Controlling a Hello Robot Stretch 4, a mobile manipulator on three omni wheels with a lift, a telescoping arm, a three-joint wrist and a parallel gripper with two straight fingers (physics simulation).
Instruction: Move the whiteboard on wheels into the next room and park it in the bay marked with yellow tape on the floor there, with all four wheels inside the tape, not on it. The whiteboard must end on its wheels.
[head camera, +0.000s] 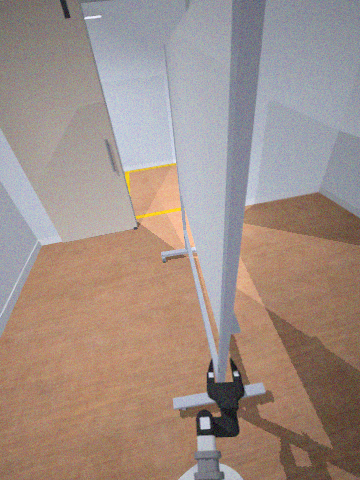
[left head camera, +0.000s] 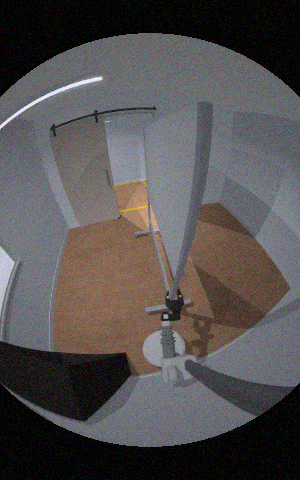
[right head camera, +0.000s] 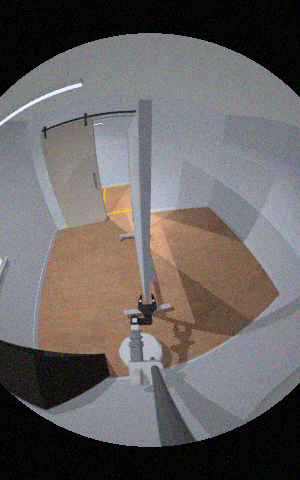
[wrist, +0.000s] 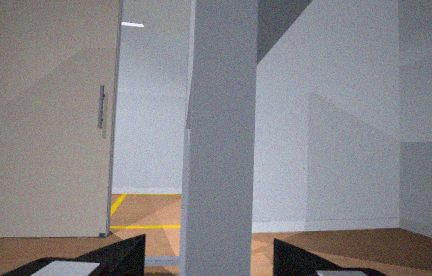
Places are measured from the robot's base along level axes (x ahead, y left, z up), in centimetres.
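Pixels of known places: gripper, fingertip midpoint: (wrist: 209, 258).
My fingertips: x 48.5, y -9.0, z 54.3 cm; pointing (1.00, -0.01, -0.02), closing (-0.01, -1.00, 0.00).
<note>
Ahead of a thing's pixels: the offset from my fingertips to its top centre. "*": to the spot under its first point.
The whiteboard (head camera: 205, 150) (left head camera: 172, 175) (right head camera: 144, 175) (wrist: 220, 140) stands upright, seen nearly edge-on. Its near foot bar @[* dx -3.2, dy +14.9, dz -47.1 cm] (head camera: 192, 401) lies below my gripper and its far foot bar @[* dx +120.3, dy +24.7, dz -48.7 cm] (head camera: 175, 254) is near the doorway. My gripper (head camera: 223, 367) (left head camera: 174, 296) (right head camera: 147, 299) (wrist: 209, 258) is open around the near upright post, one finger on each side. In the wrist view there is a gap between the post and each finger. The yellow tape (head camera: 159, 213) (left head camera: 134, 208) (right head camera: 119, 212) (wrist: 145, 227) shows on the floor beyond the doorway, partly hidden by the whiteboard.
A beige sliding door (head camera: 75, 150) (left head camera: 80, 175) (right head camera: 72, 175) (wrist: 50, 125) hangs left of the opening on a black rail (left head camera: 120, 109). The whiteboard hides the opening's right side. A dark box-like object (left head camera: 65, 380) (right head camera: 55, 375) stands at the lower left. Walls stand on both sides.
</note>
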